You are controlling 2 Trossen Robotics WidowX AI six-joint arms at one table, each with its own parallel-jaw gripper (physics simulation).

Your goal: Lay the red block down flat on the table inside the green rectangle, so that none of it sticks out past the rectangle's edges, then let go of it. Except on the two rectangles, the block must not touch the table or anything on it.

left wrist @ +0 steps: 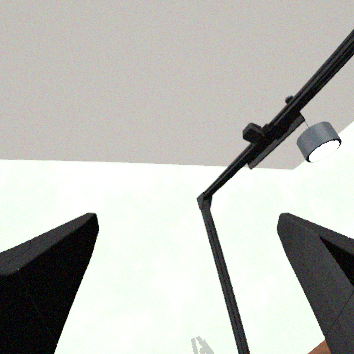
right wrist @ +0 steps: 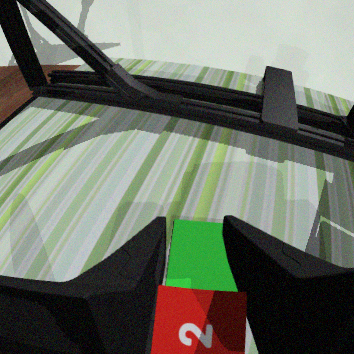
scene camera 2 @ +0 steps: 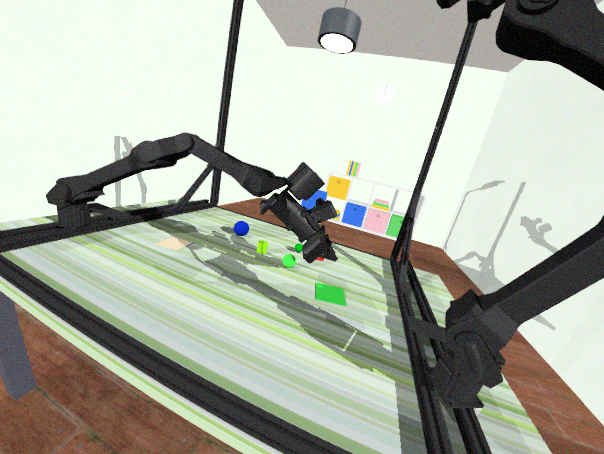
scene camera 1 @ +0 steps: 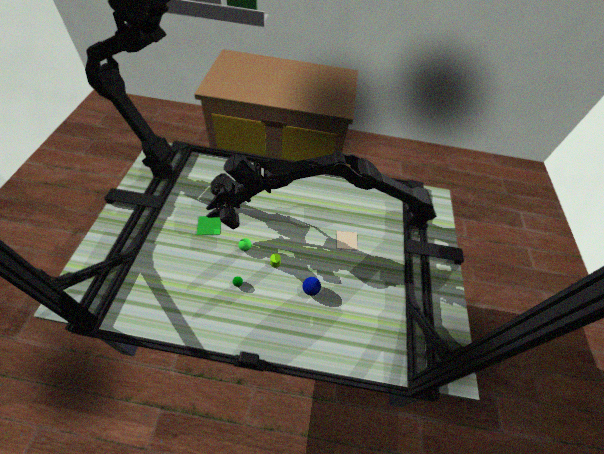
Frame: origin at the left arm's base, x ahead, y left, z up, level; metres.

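Seen in the pictures: left gripper, fingertip midpoint: (left wrist: 189, 222); right gripper, fingertip midpoint: (right wrist: 194, 224) (scene camera 2: 335, 257) (scene camera 1: 207, 213); left arm's base at its link origin: (scene camera 2: 451, 387) (scene camera 1: 162, 172); right arm's base at its link origin: (scene camera 2: 74, 223) (scene camera 1: 416, 220).
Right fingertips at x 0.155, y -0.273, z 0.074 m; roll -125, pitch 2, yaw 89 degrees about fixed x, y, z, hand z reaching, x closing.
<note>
Pixels of each thing's top centre, then the offset from my right fingertips to it. "pt": a spot on its surface instead.
- red block at its top centre: (right wrist: 198, 332) (scene camera 2: 318, 249) dz +0.013, dx +0.046, dy -0.003 m
- green rectangle at a spot on its surface: (right wrist: 202, 250) (scene camera 2: 333, 292) (scene camera 1: 206, 227) pt dz -0.092, dx -0.017, dy +0.013 m
- pale pink rectangle at a spot on its surface: (scene camera 2: 173, 243) (scene camera 1: 347, 239) pt dz -0.092, dx +0.441, dy -0.117 m
- light green ball at its top centre: (scene camera 2: 290, 254) (scene camera 1: 244, 241) dz -0.053, dx +0.101, dy -0.089 m
- dark green ball at its top centre: (scene camera 1: 237, 279) (scene camera 2: 299, 244) dz -0.063, dx +0.063, dy -0.211 m
- yellow-green piece at its top centre: (scene camera 1: 275, 257) (scene camera 2: 263, 242) dz -0.060, dx +0.186, dy -0.162 m
- blue ball at its top centre: (scene camera 1: 312, 282) (scene camera 2: 242, 221) dz -0.038, dx +0.274, dy -0.273 m
The red block (scene camera 2: 320, 259) (right wrist: 172, 320), marked with a white 2, is between the fingers of my right gripper (right wrist: 194, 224), held above the table. In scene camera 1 the block is hidden by the gripper. The green rectangle (scene camera 1: 209, 226) (scene camera 2: 330, 294) (right wrist: 202, 250) lies bare on the table; in the right wrist view it shows beyond the block, between the fingertips. In scene camera 1 my right gripper is just to the right of the rectangle and above it. My left gripper (left wrist: 189, 222) is open and empty, raised high and pointing at the wall and ceiling.
A pale pink rectangle (scene camera 1: 347, 240) (scene camera 2: 173, 243) lies farther off. A light green ball (scene camera 1: 244, 244) (scene camera 2: 289, 260) is close to the green rectangle. A dark green ball (scene camera 1: 237, 281) (scene camera 2: 299, 248), a yellow-green piece (scene camera 1: 275, 260) (scene camera 2: 262, 247) and a blue ball (scene camera 1: 311, 286) (scene camera 2: 241, 228) stand on the table.
</note>
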